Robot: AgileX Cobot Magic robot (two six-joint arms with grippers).
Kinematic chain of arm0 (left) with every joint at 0, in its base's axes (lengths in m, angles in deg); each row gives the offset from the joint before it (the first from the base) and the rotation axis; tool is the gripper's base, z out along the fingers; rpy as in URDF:
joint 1: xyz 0 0 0.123 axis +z
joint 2: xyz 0 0 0 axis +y
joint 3: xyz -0.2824 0 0.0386 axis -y
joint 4: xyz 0.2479 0 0.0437 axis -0.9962 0 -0.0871
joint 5: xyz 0 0 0 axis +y
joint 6: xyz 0.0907 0 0.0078 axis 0.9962 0 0.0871
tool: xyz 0 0 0 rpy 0 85 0
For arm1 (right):
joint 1: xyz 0 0 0.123 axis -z
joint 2: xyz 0 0 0 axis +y
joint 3: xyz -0.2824 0 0.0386 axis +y
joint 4: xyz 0.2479 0 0.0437 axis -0.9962 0 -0.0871
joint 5: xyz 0 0 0 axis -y
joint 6: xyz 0.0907 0 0.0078 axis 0.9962 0 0.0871
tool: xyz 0 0 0 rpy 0 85 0
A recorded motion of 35 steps. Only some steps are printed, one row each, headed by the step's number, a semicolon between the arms.
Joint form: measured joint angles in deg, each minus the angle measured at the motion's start. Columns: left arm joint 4, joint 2, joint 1, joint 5, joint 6, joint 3; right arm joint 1, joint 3, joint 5, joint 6, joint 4, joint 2.
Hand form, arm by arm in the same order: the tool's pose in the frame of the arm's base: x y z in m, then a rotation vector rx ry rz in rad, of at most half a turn. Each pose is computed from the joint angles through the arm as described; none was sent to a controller.
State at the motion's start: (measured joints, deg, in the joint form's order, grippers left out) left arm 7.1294 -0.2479 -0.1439 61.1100 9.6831 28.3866; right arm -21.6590 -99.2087 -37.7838 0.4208 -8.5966 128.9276
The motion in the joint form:
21: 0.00 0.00 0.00 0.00 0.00 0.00; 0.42 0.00 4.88 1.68 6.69 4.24
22: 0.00 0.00 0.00 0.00 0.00 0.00; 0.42 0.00 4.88 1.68 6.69 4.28
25: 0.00 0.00 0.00 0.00 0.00 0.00; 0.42 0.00 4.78 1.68 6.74 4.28
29: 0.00 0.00 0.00 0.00 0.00 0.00; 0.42 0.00 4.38 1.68 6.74 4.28
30: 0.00 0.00 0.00 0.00 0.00 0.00; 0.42 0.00 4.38 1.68 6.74 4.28
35: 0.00 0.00 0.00 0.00 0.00 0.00; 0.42 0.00 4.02 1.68 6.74 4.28
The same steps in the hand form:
21: -0.0056 -0.0099 0.2759 0.1812 2.0362 -0.0452; 0.4600 0.1806 0.1200 -0.4116 2.6287 0.1675
22: -0.0056 -0.0099 0.2759 0.1812 2.0362 -0.0452; 0.4600 0.1806 0.1197 -0.4117 2.6294 0.1674
25: -0.0056 -0.0099 0.2759 0.1812 2.0362 -0.0452; 0.4599 0.1805 0.1196 -0.4128 2.6309 0.1661
29: -0.0056 -0.0099 0.2759 0.1812 2.0362 -0.0452; 0.4594 0.1803 0.1193 -0.4140 2.6377 0.1646
30: -0.0056 -0.0099 0.2759 0.1812 2.0362 -0.0452; 0.4594 0.1803 0.1193 -0.4140 2.6377 0.1646
35: -0.0056 -0.0099 0.2759 0.1812 2.0362 -0.0452; 0.4589 0.1801 0.1190 -0.4151 2.6439 0.1633

